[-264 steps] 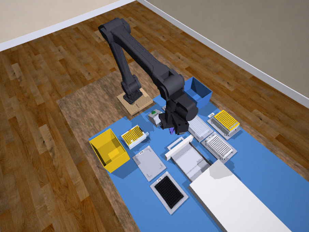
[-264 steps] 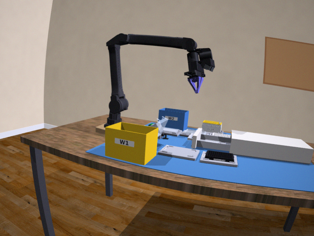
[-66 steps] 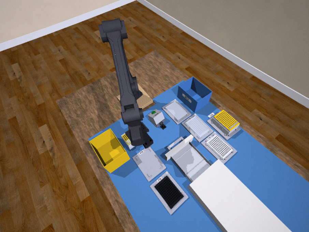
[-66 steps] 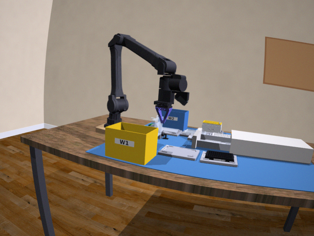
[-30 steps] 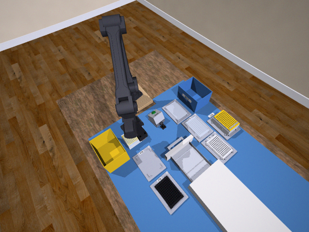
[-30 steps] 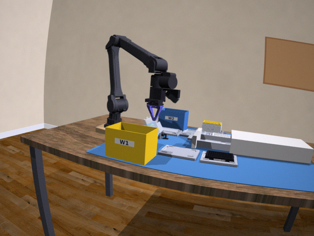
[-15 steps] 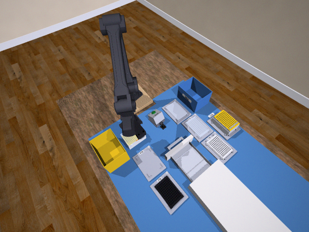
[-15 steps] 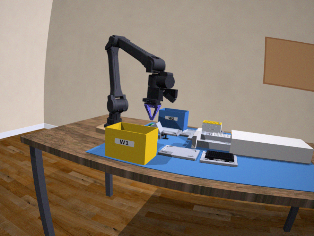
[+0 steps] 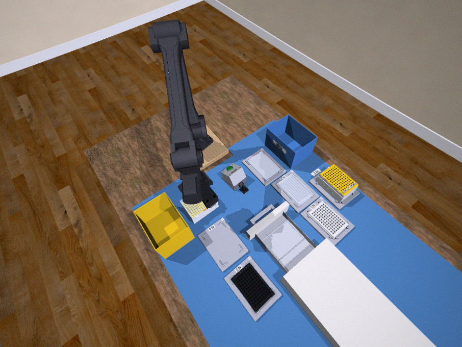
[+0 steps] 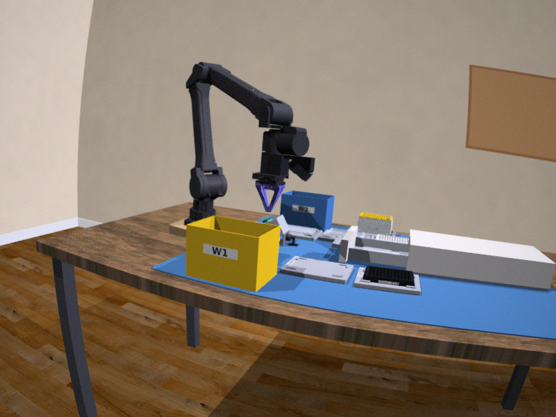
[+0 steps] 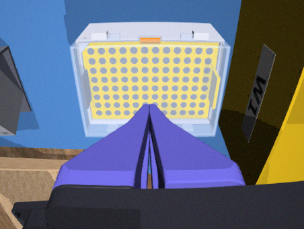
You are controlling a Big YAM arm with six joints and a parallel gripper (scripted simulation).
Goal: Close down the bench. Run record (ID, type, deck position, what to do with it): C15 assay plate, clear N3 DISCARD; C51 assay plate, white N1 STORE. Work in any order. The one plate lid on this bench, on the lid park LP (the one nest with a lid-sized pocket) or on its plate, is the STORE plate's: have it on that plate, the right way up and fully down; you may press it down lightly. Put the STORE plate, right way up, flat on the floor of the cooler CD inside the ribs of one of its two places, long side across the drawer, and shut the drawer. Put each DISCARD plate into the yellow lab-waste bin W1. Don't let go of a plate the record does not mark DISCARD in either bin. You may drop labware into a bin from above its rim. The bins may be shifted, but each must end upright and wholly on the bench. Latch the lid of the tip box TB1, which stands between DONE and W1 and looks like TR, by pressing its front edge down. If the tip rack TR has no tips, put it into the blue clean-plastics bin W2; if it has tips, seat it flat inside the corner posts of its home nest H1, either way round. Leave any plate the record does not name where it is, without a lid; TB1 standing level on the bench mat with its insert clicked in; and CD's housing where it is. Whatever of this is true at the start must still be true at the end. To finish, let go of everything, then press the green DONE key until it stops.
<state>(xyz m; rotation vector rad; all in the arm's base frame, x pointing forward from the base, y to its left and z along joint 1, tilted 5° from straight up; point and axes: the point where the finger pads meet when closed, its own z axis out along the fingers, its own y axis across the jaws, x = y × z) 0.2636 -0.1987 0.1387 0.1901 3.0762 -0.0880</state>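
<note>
Right now my hand is 30 mm past the tip box lid and 80 mm above it. Round my hand: nest N4 (150 mm ahead, 40 mm to the right, 130 mm below); then green DONE key (50 mm behind, 190 mm to the left, 70 mm below); then yellow bin W1 (40 mm behind, 150 mm to the right, 100 mm below).
</note>
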